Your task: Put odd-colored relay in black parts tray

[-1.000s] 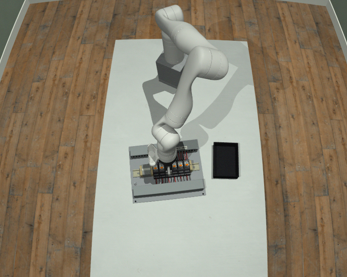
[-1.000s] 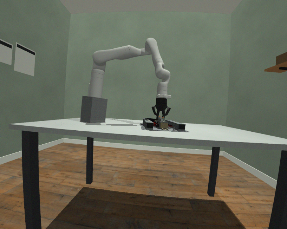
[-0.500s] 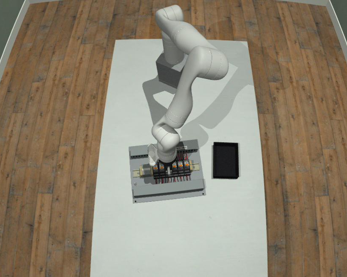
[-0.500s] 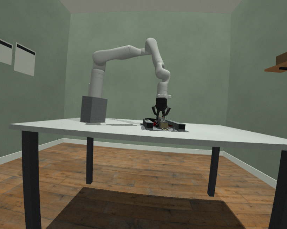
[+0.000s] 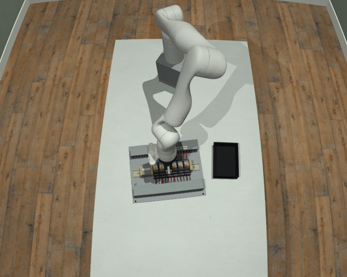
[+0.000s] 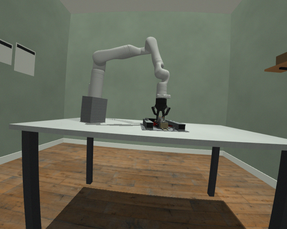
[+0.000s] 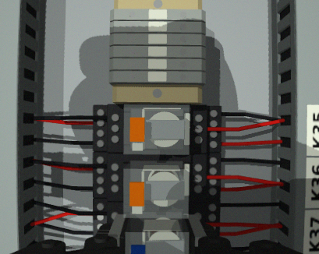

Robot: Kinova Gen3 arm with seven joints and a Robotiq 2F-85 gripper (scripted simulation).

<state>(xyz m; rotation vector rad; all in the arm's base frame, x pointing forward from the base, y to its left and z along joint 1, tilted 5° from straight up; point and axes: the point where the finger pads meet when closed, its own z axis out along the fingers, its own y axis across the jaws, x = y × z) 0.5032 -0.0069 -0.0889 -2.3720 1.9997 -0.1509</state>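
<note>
The blue-button relay is 1 cm below my hand. Round my hand: black parts tray: 26 cm to the left, 5 cm behind, 4 cm below; then grey relay panel: 3 cm below, 1 cm to the right.
</note>
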